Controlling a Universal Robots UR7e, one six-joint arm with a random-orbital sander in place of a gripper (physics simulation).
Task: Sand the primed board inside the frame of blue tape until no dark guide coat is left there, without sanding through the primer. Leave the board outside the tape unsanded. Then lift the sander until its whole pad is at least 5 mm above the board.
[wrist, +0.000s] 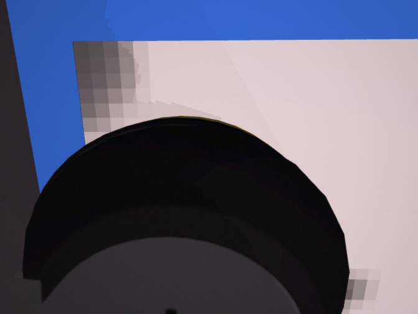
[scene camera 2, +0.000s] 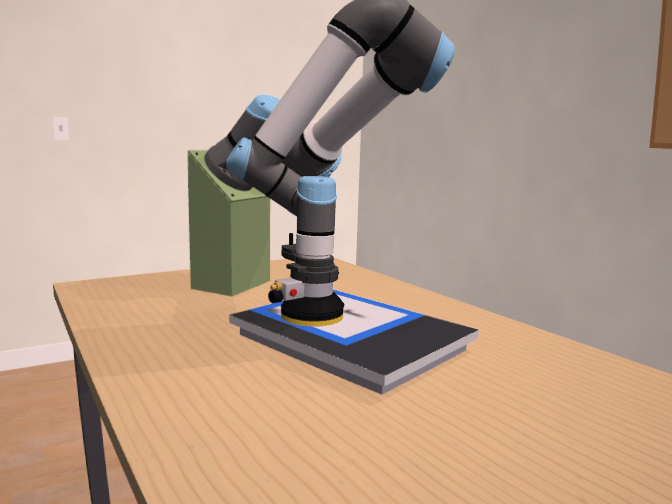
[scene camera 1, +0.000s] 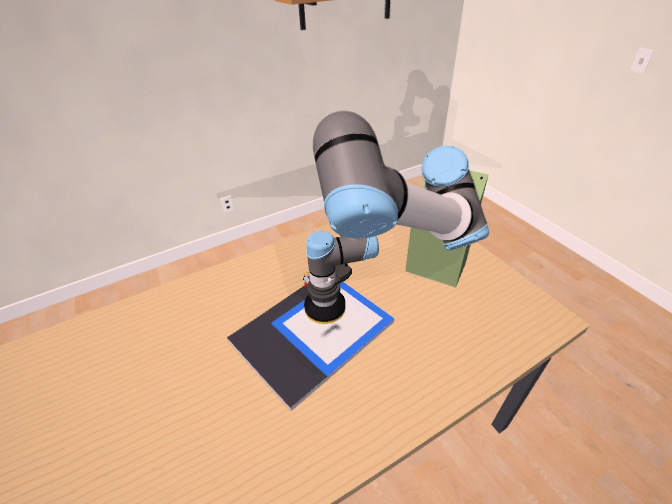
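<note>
The sander [scene camera 1: 325, 308] [scene camera 2: 312, 308] [wrist: 185, 190], black with a yellow pad edge, is upright and appears down on the primed board [scene camera 1: 271, 355] [scene camera 2: 417, 339] [wrist: 10, 125]. It stands by one side of the blue tape frame [scene camera 1: 358, 345] [scene camera 2: 381, 327] [wrist: 250, 20] and hides part of that tape. Inside the frame the surface is mostly pale. A grey patch of guide coat [scene camera 2: 275, 310] [wrist: 100, 75] lies in one inside corner. A small dark streak [scene camera 1: 331, 329] [scene camera 2: 355, 313] [wrist: 357, 289] lies near the middle, beside the pad. Under the pad is hidden. No gripper fingers show.
The board lies on a wooden table [scene camera 1: 162, 412] [scene camera 2: 488, 434]. A green pedestal [scene camera 1: 434, 257] [scene camera 2: 210, 233] carries the arm behind the board. The arm's links hang above the pedestal and board. The board outside the tape is dark.
</note>
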